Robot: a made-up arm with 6 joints. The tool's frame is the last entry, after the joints.
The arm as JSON. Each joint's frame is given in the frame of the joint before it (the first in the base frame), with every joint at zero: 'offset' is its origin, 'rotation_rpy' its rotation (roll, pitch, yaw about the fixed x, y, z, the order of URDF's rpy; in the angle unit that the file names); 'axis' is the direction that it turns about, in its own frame. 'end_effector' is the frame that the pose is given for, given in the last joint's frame.
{
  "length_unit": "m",
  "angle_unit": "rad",
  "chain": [
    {
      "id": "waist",
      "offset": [
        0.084,
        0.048,
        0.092
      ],
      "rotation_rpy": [
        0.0,
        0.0,
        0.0
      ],
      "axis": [
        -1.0,
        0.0,
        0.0
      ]
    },
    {
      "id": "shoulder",
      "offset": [
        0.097,
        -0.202,
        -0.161
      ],
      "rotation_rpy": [
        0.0,
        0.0,
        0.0
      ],
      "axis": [
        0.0,
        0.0,
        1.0
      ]
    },
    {
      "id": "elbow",
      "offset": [
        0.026,
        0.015,
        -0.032
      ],
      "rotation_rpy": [
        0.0,
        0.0,
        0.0
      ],
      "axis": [
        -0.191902,
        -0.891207,
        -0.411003
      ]
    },
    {
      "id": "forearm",
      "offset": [
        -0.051,
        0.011,
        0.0
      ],
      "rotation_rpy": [
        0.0,
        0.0,
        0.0
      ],
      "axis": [
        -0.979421,
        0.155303,
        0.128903
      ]
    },
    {
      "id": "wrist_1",
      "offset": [
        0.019,
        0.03,
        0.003
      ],
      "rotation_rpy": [
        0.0,
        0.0,
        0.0
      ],
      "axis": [
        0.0,
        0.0,
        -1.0
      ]
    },
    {
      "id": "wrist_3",
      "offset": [
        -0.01,
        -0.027,
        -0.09
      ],
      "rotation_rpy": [
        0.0,
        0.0,
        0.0
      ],
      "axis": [
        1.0,
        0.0,
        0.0
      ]
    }
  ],
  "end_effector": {
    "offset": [
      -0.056,
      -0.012,
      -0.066
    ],
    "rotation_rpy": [
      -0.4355,
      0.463,
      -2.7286
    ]
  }
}
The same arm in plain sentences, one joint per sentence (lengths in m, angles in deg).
The arm has six revolute joints in a row. What follows holds with every joint at zero, and every direction is one of the base frame's.
The first joint lies 0.084 m along +x and 0.048 m along +y and 0.092 m along +z from the base frame's origin and rotates about -x.
The second joint lies 0.097 m along +x and 0.202 m along -y and 0.161 m along -z from the first joint and rotates about +z.
The third joint lies 0.026 m along +x and 0.015 m along +y and 0.032 m along -z from the second joint and rotates about the direction (-0.191902, -0.891207, -0.411003).
The fourth joint lies 0.051 m along -x and 0.011 m along +y from the third joint and rotates about the direction (-0.979421, 0.155303, 0.128903).
The fifth joint lies 0.019 m along +x and 0.03 m along +y and 0.003 m along +z from the fourth joint and rotates about -z.
The sixth joint lies 0.01 m along -x and 0.027 m along -y and 0.09 m along -z from the fifth joint and rotates about +x.
The tool frame, which is the frame that the pose is given for, lies 0.056 m along -x and 0.012 m along -y and 0.066 m along -z from the sixth joint; its axes are the base frame's turned by roll -24.95, pitch 26.53 and yaw -156.34 deg (as in URDF: about the fixed x, then y, then z).

